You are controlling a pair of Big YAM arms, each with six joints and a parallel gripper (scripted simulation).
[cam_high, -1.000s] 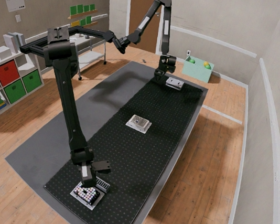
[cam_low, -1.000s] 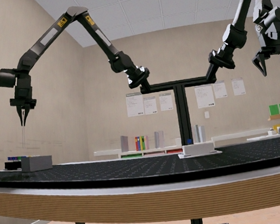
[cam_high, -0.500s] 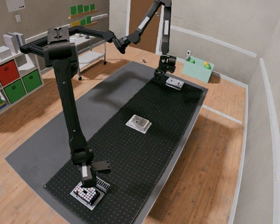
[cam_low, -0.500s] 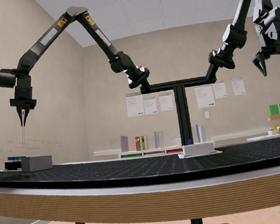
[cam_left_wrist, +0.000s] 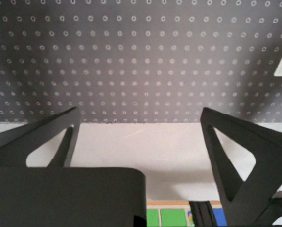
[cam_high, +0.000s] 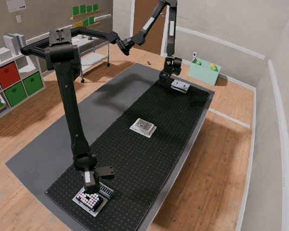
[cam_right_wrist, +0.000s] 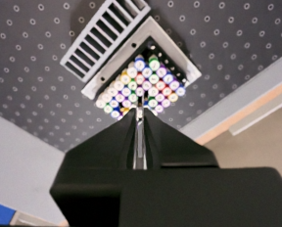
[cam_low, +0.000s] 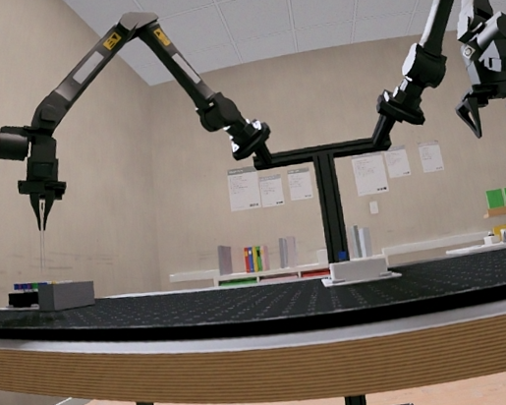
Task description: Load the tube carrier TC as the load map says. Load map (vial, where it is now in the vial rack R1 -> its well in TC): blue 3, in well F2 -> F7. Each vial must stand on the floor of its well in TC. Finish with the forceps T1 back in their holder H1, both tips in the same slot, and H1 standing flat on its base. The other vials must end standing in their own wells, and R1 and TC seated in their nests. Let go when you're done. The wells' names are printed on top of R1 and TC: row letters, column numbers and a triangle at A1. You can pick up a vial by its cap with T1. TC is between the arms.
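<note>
Now: the grey holder H1 16 cm below my right hand, 5 cm to the left of it and 2 cm behind it.
</note>
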